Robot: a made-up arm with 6 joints.
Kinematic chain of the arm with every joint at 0, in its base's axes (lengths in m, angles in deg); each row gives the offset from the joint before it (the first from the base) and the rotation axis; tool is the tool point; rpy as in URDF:
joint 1: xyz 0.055 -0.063 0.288 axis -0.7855 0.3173 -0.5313
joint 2: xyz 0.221 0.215 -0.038 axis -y
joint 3: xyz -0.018 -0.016 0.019 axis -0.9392 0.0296 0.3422
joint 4: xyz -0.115 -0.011 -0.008 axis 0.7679 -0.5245 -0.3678
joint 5: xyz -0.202 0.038 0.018 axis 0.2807 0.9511 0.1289
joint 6: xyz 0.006 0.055 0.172 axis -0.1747 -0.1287 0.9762
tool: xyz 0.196 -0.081 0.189 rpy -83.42 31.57 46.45
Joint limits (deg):
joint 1: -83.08..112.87
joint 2: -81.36..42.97
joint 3: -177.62..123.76
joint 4: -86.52..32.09
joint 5: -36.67..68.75
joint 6: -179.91..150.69
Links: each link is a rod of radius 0.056 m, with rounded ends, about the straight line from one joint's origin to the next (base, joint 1, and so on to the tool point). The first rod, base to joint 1, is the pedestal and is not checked.
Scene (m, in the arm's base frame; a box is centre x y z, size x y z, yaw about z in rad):
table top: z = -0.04
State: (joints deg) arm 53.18 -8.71 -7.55 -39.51 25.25 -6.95
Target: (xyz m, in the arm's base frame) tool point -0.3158 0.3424 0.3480
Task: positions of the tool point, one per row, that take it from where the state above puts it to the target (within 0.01 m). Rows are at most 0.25 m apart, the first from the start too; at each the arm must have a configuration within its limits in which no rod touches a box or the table.
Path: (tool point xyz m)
1: 0.4285 0.2140 0.2863
2: 0.2777 0.3355 0.4120
3: 0.0601 0.3785 0.4838
4: -0.1591 0.3627 0.4609
5: -0.3158 0.3424 0.3480

